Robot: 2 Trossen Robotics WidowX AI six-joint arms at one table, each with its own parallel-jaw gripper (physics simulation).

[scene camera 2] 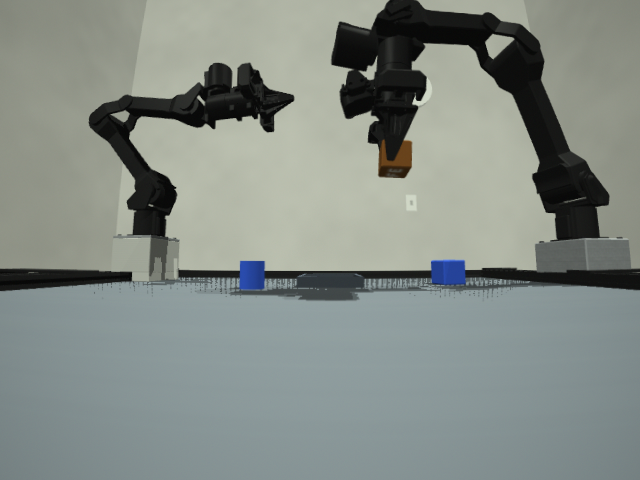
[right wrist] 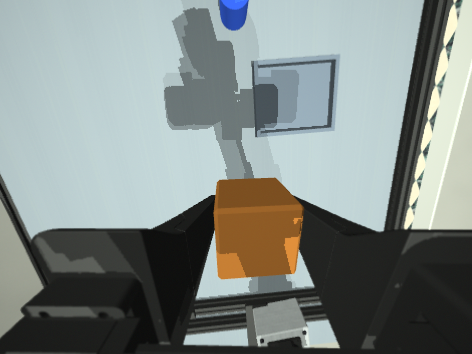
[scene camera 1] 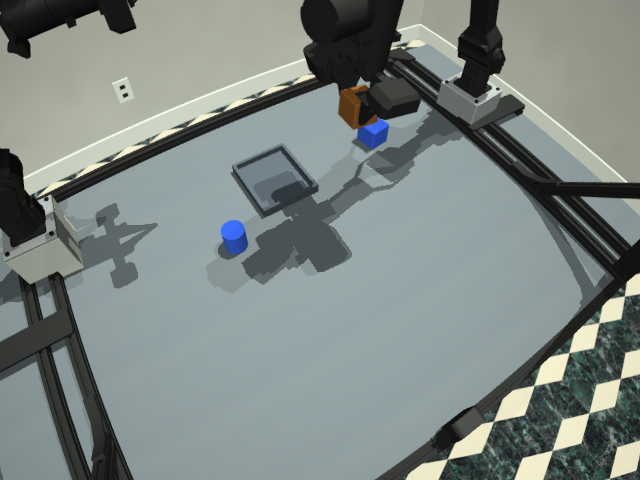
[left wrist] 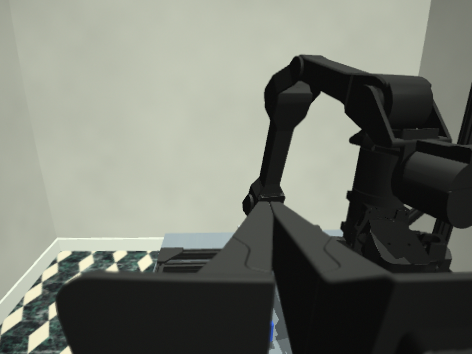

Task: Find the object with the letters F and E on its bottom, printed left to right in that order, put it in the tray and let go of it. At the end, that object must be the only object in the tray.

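Places are measured from the left arm's base along level axes (x ahead, y left, z up), in metres.
Where they show: left gripper, fingertip midpoint: [scene camera 2: 294, 97] [left wrist: 267, 212]; right gripper, fingertip midpoint: [scene camera 2: 388, 165] [right wrist: 251, 201] [scene camera 1: 352, 113]; left arm's base, origin of the base link: [scene camera 2: 148, 237] [scene camera 1: 27, 226]; right arm's base, origin of the base link: [scene camera 2: 578, 241] [scene camera 1: 472, 85].
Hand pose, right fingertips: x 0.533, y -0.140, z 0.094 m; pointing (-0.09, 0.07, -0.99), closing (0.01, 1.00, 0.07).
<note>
Things, the pixels of their top centre, and the offset from my right fingertips.
- orange cube, middle of its top: [right wrist: 258, 246] [scene camera 1: 360, 93] [scene camera 2: 393, 145] dx +0.010, dy -0.001, dz +0.034 m
- blue cylinder, middle of its top: [scene camera 1: 232, 229] [scene camera 2: 252, 260] dx -0.217, dy -0.002, dz -0.150 m
- blue cube, middle of its top: [scene camera 1: 373, 123] [scene camera 2: 447, 260] dx +0.125, dy +0.104, dz -0.149 m
- grey tray, middle of its top: [scene camera 1: 273, 174] [right wrist: 296, 97] [scene camera 2: 330, 275] dx -0.099, dy +0.096, dz -0.175 m
An orange cube [scene camera 1: 349, 109] [scene camera 2: 404, 155] [right wrist: 257, 235] is held high above the table by my right gripper [scene camera 1: 366, 107] [scene camera 2: 391, 153] [right wrist: 251, 201], which is shut on it. Pale marks show on the cube's underside in scene camera 2, too small to read. A blue cylinder [scene camera 1: 235, 239] [scene camera 2: 252, 275] [right wrist: 234, 14] stands upright on the table. A blue cube [scene camera 1: 373, 136] [scene camera 2: 448, 272] rests on the table at the right. The grey tray [scene camera 1: 305, 193] [scene camera 2: 330, 281] [right wrist: 335, 95] holds no object. My left gripper [scene camera 2: 292, 98] [left wrist: 267, 212] is shut with nothing between its fingers, raised at the left.
Dark rails [scene camera 1: 196, 138] edge the table. The arms' light mounts [scene camera 1: 467, 100] [scene camera 2: 583, 254] stand at its sides. In the left wrist view the right arm [left wrist: 377, 170] rises beyond my left fingers. Arm shadows fall over the table and part of the tray.
</note>
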